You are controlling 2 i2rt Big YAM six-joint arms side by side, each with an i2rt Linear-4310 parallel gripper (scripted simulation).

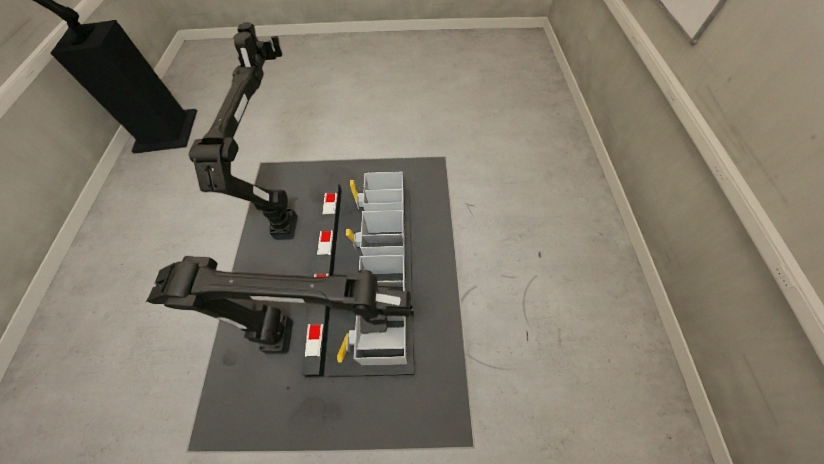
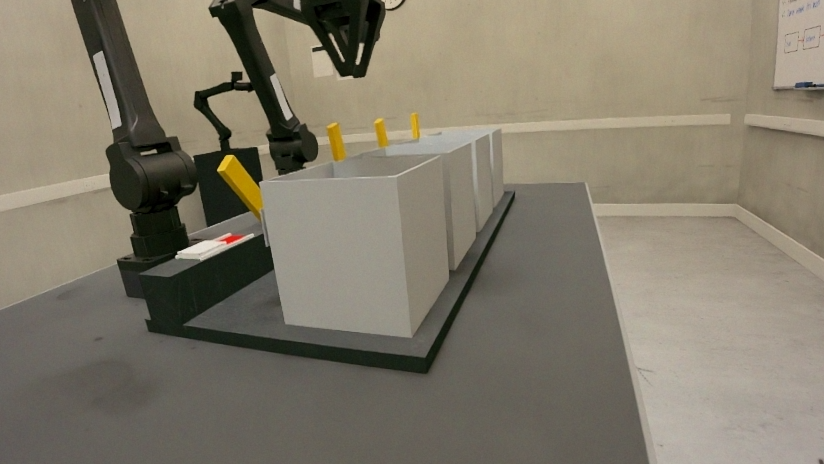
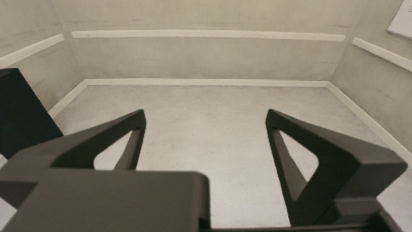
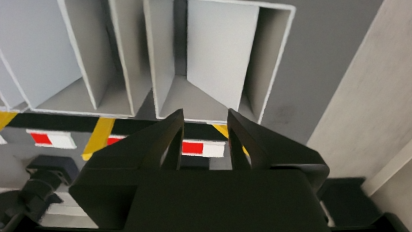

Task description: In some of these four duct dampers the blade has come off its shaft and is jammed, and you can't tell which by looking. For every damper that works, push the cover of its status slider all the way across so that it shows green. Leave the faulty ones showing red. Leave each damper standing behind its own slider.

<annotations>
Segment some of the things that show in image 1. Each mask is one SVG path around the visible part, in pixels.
A damper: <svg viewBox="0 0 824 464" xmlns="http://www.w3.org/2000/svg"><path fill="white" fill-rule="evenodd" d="M356 316L356 332L349 331L349 334L346 335L338 354L338 362L342 362L346 350L350 352L350 345L354 346L355 344L354 359L362 366L407 364L406 317L387 317L387 321L404 321L404 327L388 328L386 333L361 335L360 316ZM404 348L404 357L363 358L363 349Z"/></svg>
A damper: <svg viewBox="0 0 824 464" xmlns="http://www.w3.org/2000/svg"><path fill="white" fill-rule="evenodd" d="M351 180L350 186L358 209L359 207L364 207L365 211L403 210L404 218L402 172L365 173L364 194L357 194L354 181Z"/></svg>
</annotations>
